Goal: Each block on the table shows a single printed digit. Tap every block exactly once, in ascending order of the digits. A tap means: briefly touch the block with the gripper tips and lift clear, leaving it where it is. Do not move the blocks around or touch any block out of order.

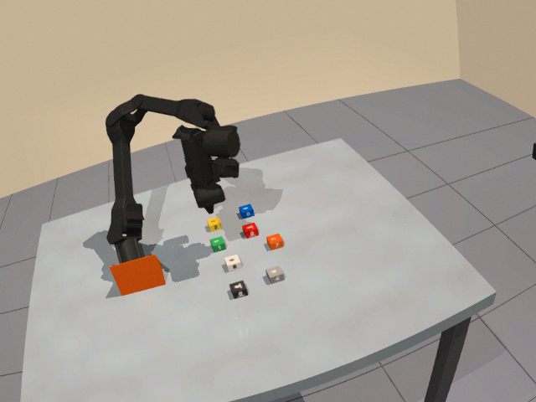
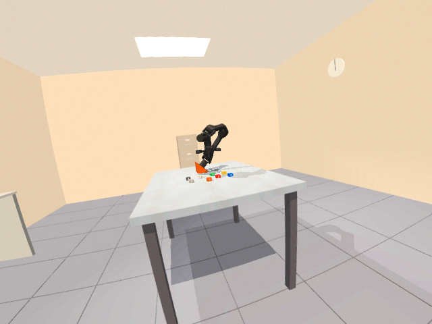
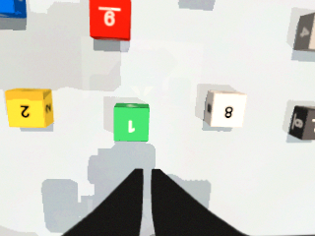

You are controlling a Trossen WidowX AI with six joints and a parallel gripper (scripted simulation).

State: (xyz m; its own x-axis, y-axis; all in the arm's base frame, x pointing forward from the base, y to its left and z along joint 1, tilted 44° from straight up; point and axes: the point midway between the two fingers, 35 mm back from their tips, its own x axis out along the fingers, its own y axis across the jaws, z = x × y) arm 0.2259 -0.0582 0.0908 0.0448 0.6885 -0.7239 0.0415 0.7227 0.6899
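Right now the yellow block is 1 cm ahead of my gripper tip, 10 cm to the left of it and 10 cm below it. From my gripper tip the other things lie so: white block: 1 cm ahead, 8 cm to the right, 10 cm below; green block: 1 cm to the left, 10 cm below; red block: 9 cm ahead, 3 cm to the left, 10 cm below.
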